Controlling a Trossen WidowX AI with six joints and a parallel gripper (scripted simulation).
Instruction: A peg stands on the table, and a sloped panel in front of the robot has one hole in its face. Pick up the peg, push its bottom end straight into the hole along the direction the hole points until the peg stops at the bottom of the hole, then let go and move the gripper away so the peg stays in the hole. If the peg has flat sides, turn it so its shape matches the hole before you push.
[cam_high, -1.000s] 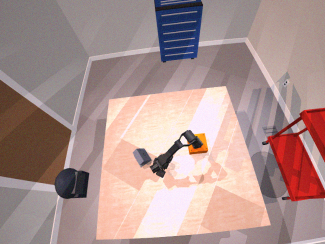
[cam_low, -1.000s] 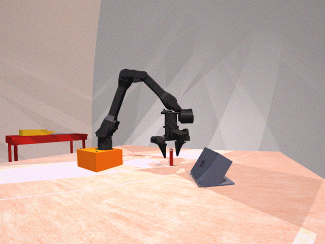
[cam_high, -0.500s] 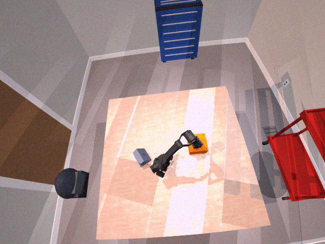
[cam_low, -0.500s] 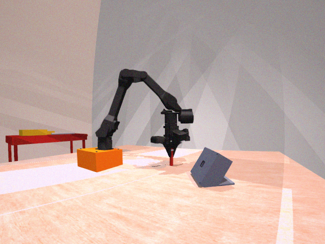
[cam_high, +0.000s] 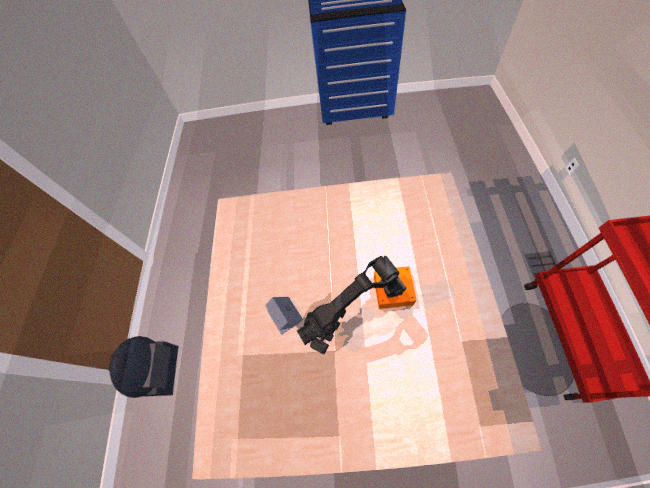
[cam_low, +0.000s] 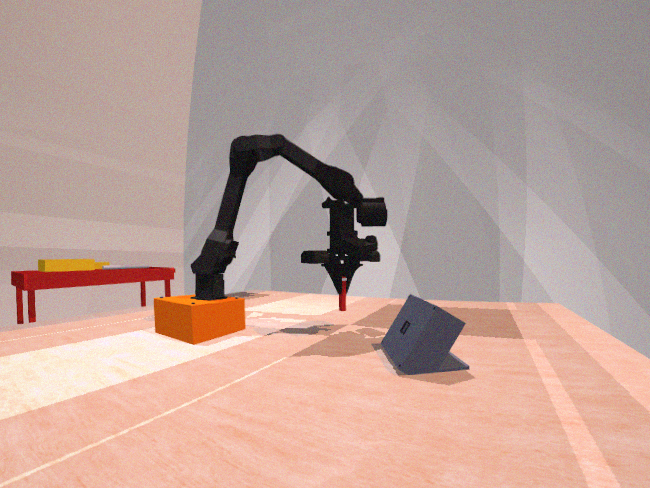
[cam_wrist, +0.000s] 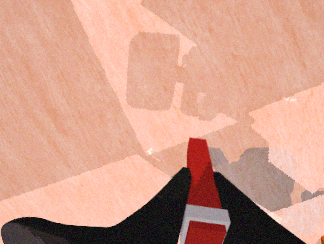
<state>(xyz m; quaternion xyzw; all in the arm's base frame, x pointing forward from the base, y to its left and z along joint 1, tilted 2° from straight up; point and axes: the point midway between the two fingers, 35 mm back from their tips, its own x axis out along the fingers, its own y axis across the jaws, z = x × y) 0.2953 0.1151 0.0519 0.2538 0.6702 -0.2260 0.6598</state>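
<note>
My gripper tip is now 18 cm short of the grey sloped panel, 14 cm to the left of it and 5 cm above it. From my gripper tip the other things lie so: red square-sided peg (2 cm above).
</note>
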